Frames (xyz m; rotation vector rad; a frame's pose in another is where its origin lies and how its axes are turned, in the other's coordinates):
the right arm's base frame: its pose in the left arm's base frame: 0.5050 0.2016 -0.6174 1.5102 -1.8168 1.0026
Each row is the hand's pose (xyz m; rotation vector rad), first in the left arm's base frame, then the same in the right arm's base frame.
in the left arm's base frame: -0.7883 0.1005 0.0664 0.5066 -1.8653 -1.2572
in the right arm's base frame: 0.8700 1.1284 -0.3468 -1.8686 -0.6897 -0.0296
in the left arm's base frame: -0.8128 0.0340 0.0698 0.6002 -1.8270 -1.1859
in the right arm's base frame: 0.9145 1.1462 -0.2946 -1.8009 -0.6450 -0.1054
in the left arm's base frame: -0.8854 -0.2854 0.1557 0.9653 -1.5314 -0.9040
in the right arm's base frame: 1.1754 1.1747 -0.0806 -1.5359 -0.4214 -0.4923
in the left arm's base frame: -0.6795 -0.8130 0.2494 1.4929 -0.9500 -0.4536
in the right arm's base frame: 1.5015 0.9120 0.3121 -0.9833 -0.1209 -1.0765
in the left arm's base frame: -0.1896 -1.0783 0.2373 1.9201 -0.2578 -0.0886
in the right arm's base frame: 1.5395 0.4130 0.5571 -0.3460 0.0577 -1.6042
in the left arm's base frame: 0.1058 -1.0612 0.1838 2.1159 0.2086 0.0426
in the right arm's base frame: 1.4271 0.1354 0.5840 0.0384 0.0898 -1.9093
